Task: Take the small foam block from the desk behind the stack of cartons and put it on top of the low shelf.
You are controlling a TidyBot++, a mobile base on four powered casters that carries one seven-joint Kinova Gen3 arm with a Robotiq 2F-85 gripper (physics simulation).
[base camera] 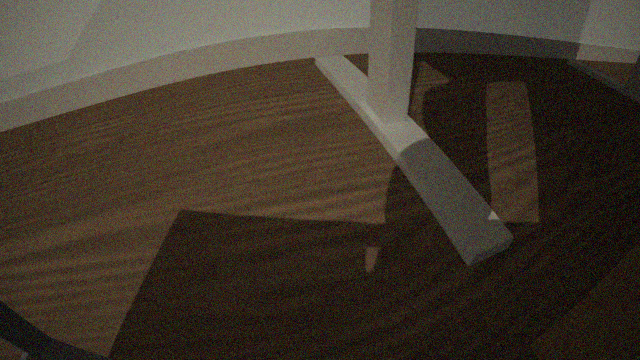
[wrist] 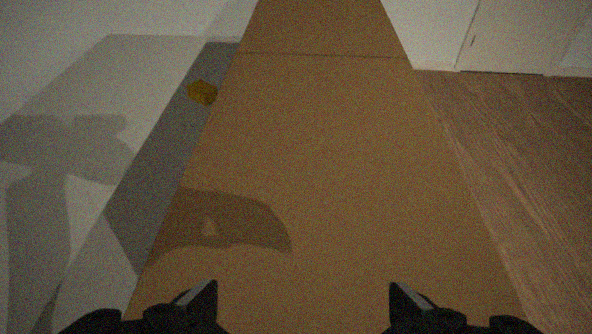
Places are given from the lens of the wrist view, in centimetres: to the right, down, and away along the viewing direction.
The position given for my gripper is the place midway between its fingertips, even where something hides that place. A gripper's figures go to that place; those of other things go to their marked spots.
my gripper (wrist: pixel 302 301): 0, 7, 15
stack of brown cartons (wrist: pixel 321 175): 3, 1, 31
white desk (wrist: pixel 100 151): -56, -4, 86
The marked spots on the stack of brown cartons and the white desk are 81 cm apart.
